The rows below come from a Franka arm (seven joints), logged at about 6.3 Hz.
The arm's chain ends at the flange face. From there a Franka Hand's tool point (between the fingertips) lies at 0.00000 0.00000 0.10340 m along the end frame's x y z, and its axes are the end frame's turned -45 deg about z.
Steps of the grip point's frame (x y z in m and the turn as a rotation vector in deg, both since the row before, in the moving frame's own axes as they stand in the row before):
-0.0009 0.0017 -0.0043 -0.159 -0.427 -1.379
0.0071 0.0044 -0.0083 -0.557 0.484 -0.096
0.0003 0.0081 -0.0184 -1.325 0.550 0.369
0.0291 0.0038 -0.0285 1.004 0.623 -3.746
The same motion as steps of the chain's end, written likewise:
0.0009 0.0011 -0.0043 -0.414 -0.190 -1.379
0.0068 -0.0020 -0.0083 -0.052 0.736 -0.096
0.0036 0.0045 -0.0184 -0.548 1.326 0.369
0.0238 -0.0158 -0.0285 1.150 -0.269 -3.746

